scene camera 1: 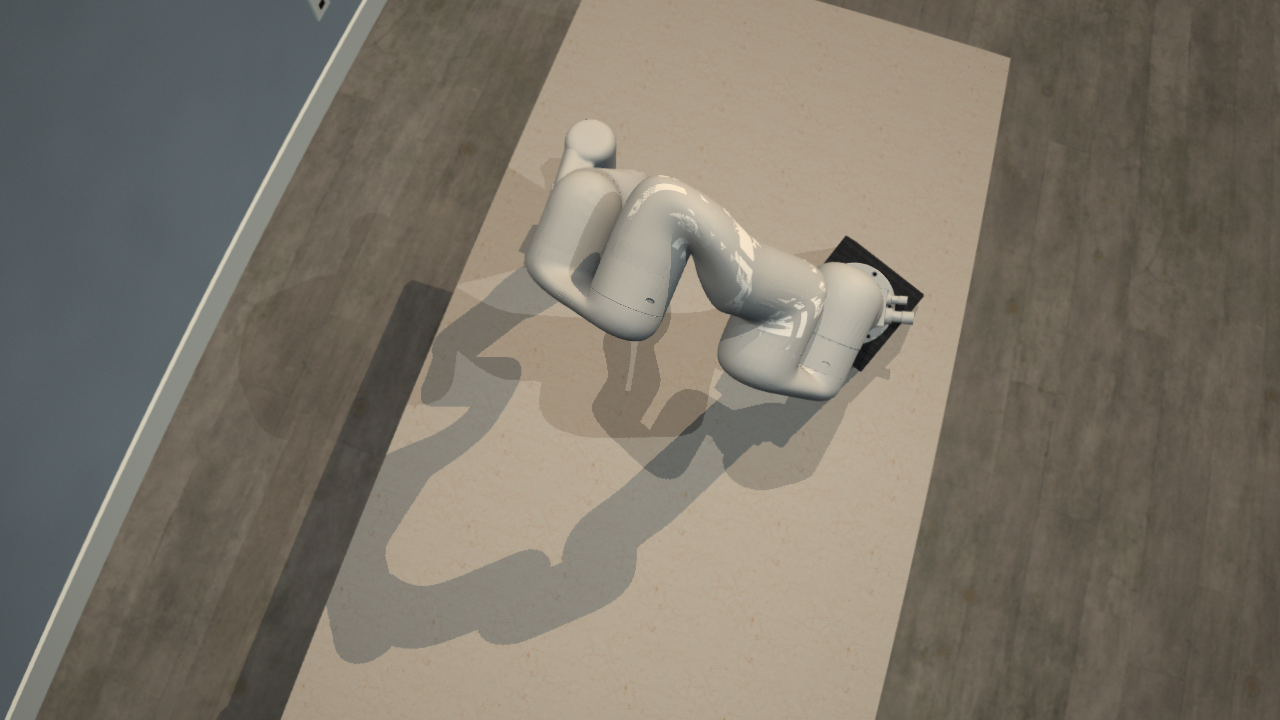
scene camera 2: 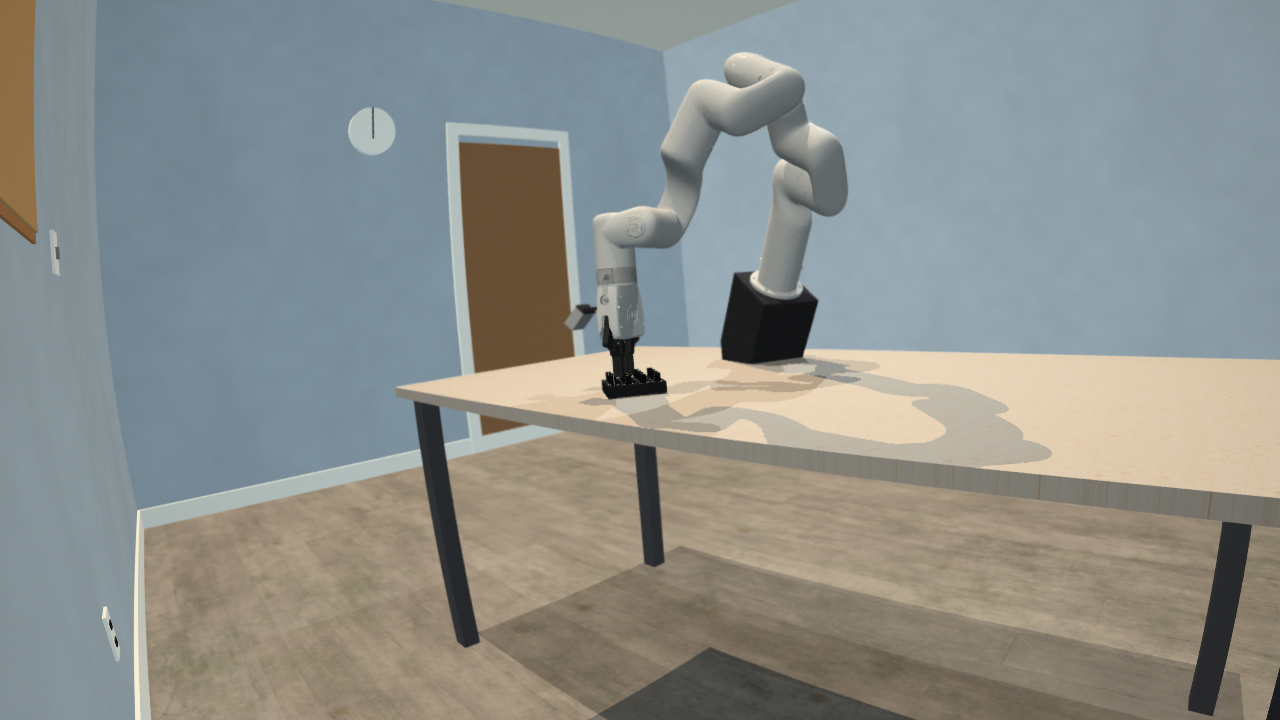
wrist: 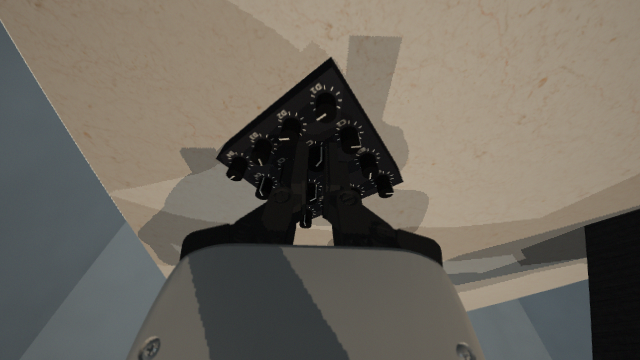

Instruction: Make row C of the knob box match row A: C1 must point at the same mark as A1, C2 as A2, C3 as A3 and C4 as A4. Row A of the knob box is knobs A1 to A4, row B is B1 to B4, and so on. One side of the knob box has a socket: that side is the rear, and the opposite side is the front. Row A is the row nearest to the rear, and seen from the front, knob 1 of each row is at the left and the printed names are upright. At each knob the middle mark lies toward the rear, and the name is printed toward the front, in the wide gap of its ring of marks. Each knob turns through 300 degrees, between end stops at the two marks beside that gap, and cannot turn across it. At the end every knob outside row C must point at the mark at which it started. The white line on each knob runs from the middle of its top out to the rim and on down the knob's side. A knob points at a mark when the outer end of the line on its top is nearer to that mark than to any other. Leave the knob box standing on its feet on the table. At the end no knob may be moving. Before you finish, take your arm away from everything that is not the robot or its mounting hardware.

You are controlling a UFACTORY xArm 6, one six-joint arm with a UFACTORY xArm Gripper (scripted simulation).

Labels:
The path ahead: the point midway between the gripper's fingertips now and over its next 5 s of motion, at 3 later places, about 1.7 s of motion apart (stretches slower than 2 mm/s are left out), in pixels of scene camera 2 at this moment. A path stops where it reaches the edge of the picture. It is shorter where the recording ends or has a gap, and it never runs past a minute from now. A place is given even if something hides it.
The gripper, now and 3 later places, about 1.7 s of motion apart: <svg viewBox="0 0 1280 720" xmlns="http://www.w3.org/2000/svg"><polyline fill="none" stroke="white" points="624,376 622,354 621,348 623,370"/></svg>

